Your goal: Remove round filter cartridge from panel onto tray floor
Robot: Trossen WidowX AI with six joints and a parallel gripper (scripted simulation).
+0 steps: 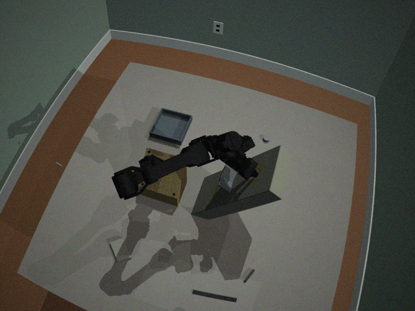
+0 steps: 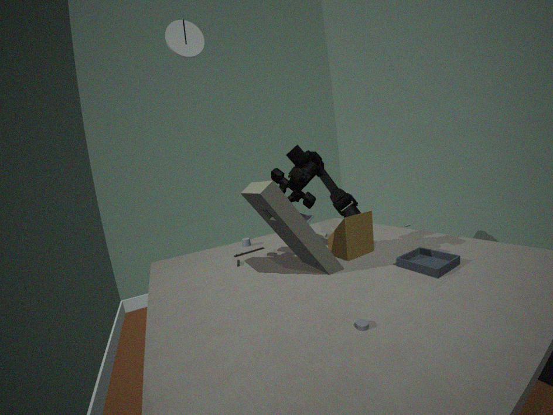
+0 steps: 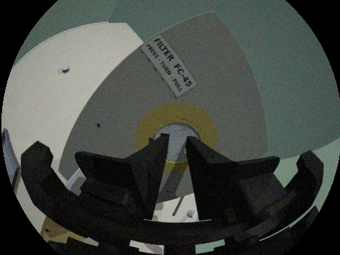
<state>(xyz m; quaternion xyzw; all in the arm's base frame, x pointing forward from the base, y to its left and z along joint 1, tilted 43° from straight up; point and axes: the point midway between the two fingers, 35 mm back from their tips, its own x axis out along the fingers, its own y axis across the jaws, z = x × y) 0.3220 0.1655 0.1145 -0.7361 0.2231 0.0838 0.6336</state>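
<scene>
Now: the round filter cartridge 1 cm ahead of my gripper tip and 1 cm below it. Also, from my gripper tip: blue-grey tray 46 cm behind, 23 cm to the left, 27 cm below; then white block 37 cm behind, 40 cm to the right, 27 cm below; then short dark bar 13 cm ahead, 27 cm to the right, 27 cm below.
</scene>
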